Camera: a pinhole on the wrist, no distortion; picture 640 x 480 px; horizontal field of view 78.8 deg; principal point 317.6 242.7 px. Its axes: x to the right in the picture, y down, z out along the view. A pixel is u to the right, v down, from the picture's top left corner.
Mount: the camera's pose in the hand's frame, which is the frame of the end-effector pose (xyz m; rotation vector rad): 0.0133 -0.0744 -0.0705 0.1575 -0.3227 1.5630
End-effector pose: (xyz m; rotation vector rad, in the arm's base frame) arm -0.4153 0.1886 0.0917 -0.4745 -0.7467 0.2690
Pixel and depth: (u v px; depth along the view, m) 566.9 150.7 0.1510
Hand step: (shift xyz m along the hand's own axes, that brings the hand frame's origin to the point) 0.0311 -0.0280 0.1054
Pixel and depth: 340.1 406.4 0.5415
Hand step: -0.2691 -0.2054 0.4286
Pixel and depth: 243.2 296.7 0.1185
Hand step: -0.0146 -0.1315 0.0334
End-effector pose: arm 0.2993 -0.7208 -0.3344 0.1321 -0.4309 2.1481
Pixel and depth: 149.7 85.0 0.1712
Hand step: 0.0664 -0.1969 0.0769
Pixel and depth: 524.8 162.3 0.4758
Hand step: 0.0565 0.0230 0.4668
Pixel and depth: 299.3 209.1 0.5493
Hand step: 0.0048 -0.2646 0.4476
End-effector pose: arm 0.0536 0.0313 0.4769 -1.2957 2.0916 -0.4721
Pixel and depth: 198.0 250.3 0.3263
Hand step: -0.0241 -0.2680 0.2082
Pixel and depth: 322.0 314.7 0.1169
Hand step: -0.0202 -0.1081 0.0385
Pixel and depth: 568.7 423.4 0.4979
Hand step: -0.2746 0.0840 0.4738
